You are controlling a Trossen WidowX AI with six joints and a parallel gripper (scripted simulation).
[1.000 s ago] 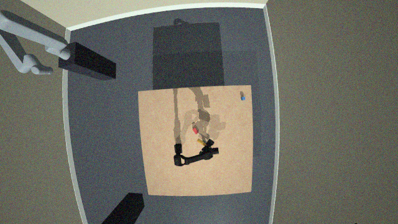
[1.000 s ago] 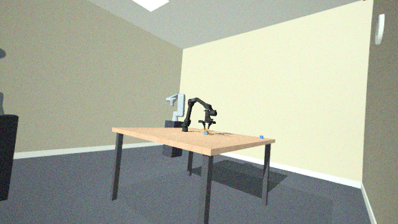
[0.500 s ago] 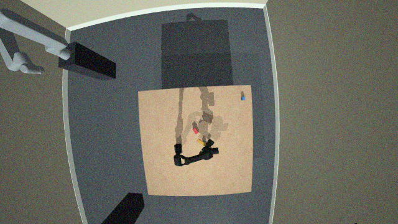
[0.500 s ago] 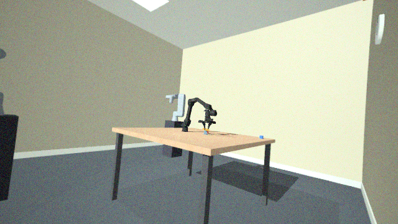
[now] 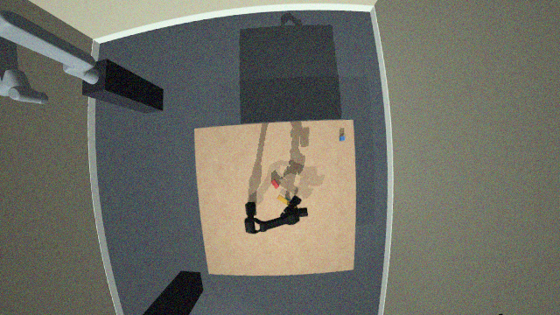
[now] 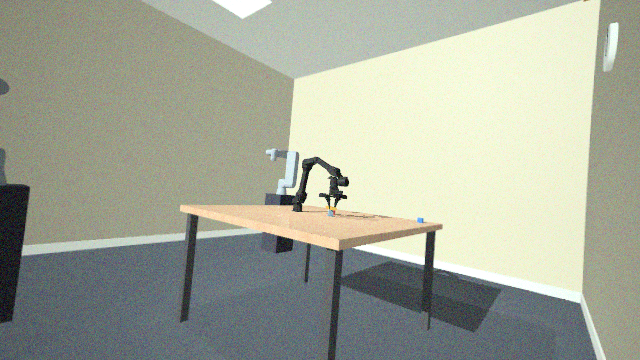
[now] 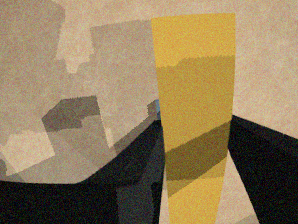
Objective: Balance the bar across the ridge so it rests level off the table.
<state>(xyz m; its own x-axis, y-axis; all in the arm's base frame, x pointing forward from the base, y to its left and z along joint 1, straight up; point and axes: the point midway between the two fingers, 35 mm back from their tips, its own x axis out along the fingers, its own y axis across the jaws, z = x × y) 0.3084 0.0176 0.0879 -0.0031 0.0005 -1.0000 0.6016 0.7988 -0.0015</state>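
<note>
Right now my gripper tip is 2 cm past the yellow bar and 2 cm to the right of it. Also, from my gripper tip: small blue cube: 43 cm ahead, 48 cm to the left, 4 cm below; then red block: 11 cm behind, 16 cm to the left, 4 cm below.
</note>
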